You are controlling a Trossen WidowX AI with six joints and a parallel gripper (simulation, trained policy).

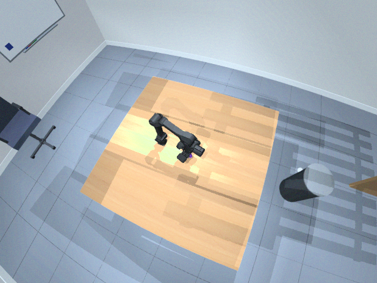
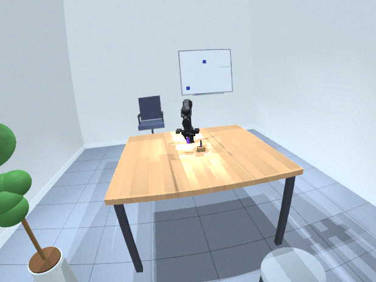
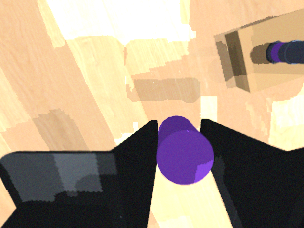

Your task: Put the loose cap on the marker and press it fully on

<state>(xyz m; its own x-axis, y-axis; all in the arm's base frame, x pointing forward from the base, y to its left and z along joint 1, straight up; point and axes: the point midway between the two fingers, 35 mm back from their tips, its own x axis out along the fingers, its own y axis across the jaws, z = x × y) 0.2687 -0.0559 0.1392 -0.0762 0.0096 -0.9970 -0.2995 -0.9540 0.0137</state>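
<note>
The holder block is 1 cm behind my gripper tip, 11 cm to the left of it and 9 cm below it. The rest, counted from my gripper tip: purple cap: 1 cm ahead, 1 cm above.
</note>
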